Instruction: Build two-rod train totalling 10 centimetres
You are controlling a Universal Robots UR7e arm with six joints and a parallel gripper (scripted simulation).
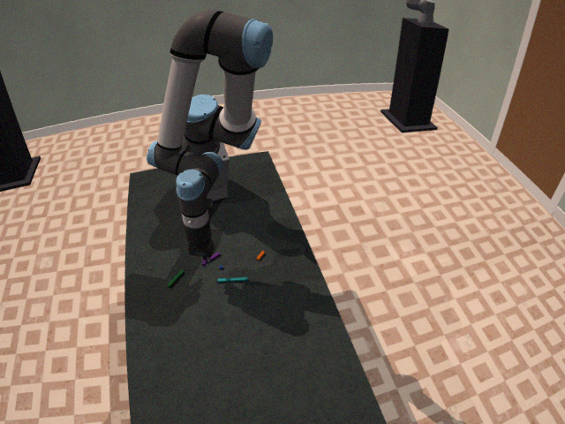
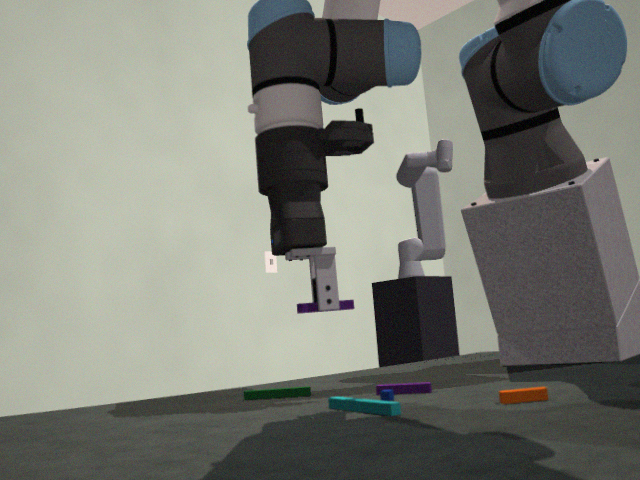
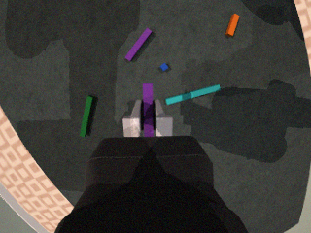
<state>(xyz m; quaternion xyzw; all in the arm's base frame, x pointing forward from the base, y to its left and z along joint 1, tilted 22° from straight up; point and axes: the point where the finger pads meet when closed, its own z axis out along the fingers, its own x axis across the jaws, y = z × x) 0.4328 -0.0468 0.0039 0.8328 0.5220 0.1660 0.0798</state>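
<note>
My gripper is now 19 cm to the right of the orange rod, 11 cm above it and 5 cm past it. Round my hand: purple rod (1 cm below); then turquoise rod (11 cm below, 7 cm to the left, 3 cm ahead); then small blue rod (11 cm below, 5 cm to the left, 3 cm behind).
</note>
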